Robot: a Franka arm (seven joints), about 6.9 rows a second.
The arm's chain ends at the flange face. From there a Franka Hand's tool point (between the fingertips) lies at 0.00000 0.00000 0.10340 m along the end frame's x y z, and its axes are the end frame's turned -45 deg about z.
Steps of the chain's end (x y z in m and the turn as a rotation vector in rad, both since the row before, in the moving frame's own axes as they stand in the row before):
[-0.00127, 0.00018, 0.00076, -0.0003, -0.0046, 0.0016]
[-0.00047, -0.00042, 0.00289, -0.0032, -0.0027, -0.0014]
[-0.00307, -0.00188, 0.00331, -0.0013, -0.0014, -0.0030]
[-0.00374, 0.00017, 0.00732, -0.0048, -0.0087, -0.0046]
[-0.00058, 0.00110, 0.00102, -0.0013, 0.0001, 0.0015]
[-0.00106, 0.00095, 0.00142, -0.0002, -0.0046, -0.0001]
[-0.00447, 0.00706, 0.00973, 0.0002, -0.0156, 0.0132]
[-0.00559, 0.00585, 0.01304, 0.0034, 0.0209, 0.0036]
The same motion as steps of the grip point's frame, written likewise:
[-0.00138, -0.00109, 0.00076, 0.0030, -0.0035, 0.0016]
[-0.00047, -0.00059, 0.00289, -0.0004, -0.0042, -0.0014]
[-0.00104, -0.00351, 0.00331, 0.0001, -0.0019, -0.0030]
[-0.00375, -0.00281, 0.00731, 0.0028, -0.0095, -0.0046]
[-0.00128, 0.00047, 0.00102, -0.0010, -0.0008, 0.0015]
[-0.00177, -0.00040, 0.00142, 0.0031, -0.0034, -0.0001]
[-0.00927, 0.00067, 0.00972, 0.0112, -0.0109, 0.0132]
[-0.00632, 0.00147, 0.01302, -0.0124, 0.0172, 0.0036]

